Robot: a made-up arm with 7 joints.
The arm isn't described. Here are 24 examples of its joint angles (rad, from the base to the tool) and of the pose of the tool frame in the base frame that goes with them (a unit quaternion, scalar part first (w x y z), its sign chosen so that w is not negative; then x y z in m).
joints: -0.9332 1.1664 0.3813 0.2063 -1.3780 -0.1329 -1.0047
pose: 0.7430 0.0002 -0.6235 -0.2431 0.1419 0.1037 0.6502
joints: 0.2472 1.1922 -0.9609 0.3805 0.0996 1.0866 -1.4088
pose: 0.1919 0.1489 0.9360 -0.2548 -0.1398 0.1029 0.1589
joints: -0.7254 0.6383 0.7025 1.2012 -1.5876 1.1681 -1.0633
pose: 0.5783 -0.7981 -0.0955 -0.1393 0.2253 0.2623 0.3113
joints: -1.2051 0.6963 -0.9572 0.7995 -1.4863 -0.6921 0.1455
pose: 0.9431 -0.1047 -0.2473 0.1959 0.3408 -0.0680 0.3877
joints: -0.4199 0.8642 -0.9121 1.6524 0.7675 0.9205 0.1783
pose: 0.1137 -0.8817 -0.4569 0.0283 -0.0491 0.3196 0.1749
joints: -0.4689 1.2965 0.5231 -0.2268 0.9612 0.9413 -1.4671
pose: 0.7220 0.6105 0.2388 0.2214 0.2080 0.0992 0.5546
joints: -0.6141 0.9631 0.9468 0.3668 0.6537 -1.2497 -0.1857
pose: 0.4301 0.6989 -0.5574 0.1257 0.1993 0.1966 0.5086
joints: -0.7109 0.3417 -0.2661 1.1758 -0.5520 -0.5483 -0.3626
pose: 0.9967 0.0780 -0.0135 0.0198 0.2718 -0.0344 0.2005
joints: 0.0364 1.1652 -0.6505 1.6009 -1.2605 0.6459 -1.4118
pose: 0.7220 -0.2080 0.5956 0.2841 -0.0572 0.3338 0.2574
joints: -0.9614 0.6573 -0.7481 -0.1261 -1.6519 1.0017 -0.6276
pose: 0.6441 -0.1788 0.3400 -0.6615 0.1663 -0.1831 0.4363
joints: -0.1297 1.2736 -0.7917 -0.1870 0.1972 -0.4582 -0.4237
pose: 0.6481 0.4372 -0.0909 -0.6169 0.0170 -0.0368 0.2003
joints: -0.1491 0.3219 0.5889 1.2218 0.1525 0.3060 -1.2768
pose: 0.8056 -0.2639 0.5242 -0.0814 0.0623 0.1154 0.0982
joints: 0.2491 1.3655 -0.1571 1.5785 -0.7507 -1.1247 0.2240
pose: 0.5899 0.7219 -0.0222 0.3610 -0.0114 0.3555 0.3448
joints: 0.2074 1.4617 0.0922 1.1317 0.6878 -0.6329 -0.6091
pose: 0.4464 0.6698 0.4985 -0.3220 -0.0114 0.3383 0.3127
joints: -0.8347 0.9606 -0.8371 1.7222 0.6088 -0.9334 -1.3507
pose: 0.4003 0.3682 0.5307 -0.6501 0.0882 0.2410 0.1975
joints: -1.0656 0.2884 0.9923 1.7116 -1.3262 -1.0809 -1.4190
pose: 0.7829 -0.2818 -0.3767 0.4072 0.2507 0.1116 0.2207
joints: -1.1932 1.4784 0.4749 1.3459 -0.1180 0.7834 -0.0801
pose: 0.7466 0.0383 0.2172 0.6277 0.2005 0.3452 0.5317
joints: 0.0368 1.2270 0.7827 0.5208 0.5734 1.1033 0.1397
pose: 0.2555 0.6035 0.3975 0.6422 0.1310 0.3412 0.4288
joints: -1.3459 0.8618 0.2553 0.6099 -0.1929 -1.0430 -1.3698
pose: 0.5084 0.5556 -0.6125 -0.2401 0.2495 0.0623 0.5816
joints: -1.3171 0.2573 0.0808 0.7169 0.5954 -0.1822 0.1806
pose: 0.8071 0.3702 -0.4173 0.1933 0.3695 -0.1257 0.4614
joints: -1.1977 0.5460 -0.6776 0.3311 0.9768 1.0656 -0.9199
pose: 0.6690 0.7276 0.1520 0.0006 0.3139 -0.1264 0.3372
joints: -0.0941 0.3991 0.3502 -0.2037 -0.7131 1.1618 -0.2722
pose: 0.9242 -0.0868 0.3717 0.0138 0.2072 0.0291 0.3760
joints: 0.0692 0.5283 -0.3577 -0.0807 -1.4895 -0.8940 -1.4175
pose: 0.8081 -0.2923 -0.4444 -0.2531 0.1224 -0.0175 0.3217
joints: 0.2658 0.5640 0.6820 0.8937 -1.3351 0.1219 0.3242
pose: 0.4977 -0.1515 0.3028 0.7986 -0.0020 0.3231 0.2332
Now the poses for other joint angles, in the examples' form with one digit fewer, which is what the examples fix.
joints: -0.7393 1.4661 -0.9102 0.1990 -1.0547 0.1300 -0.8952
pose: 0.882 0.203 0.222 -0.363 0.218 0.033 0.303
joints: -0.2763 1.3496 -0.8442 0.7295 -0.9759 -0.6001 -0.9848
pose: 0.884 0.280 0.187 -0.323 0.120 0.159 0.223
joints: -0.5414 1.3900 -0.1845 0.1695 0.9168 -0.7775 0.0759
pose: 0.337 0.799 -0.396 -0.301 0.245 0.110 0.332
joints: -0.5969 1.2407 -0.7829 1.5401 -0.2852 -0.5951 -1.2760
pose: 0.720 0.402 0.479 -0.301 0.095 0.287 0.247
